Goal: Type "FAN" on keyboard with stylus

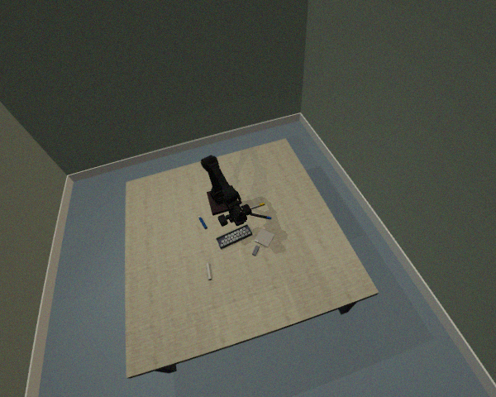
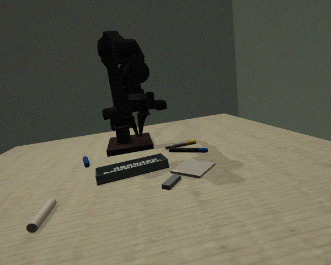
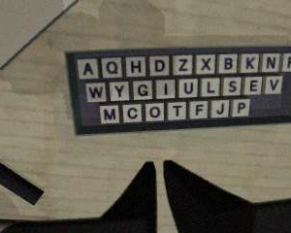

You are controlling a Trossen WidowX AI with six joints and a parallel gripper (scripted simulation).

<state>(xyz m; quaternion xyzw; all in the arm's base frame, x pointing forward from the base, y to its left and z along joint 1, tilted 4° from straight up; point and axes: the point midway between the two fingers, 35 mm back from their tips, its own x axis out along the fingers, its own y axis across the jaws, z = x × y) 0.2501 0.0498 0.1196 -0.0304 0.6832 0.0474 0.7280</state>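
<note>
Now: gripper tip 170 mm past the blue stylus, 200 mm to the left of it and 90 mm above it. From my gripper tip the other things lie so: grey block: 170 mm ahead, 50 mm to the left, 90 mm below; white pad: 100 mm ahead, 130 mm to the left, 90 mm below; blue-capped marker: 30 mm behind, 180 mm to the left, 90 mm below.
</note>
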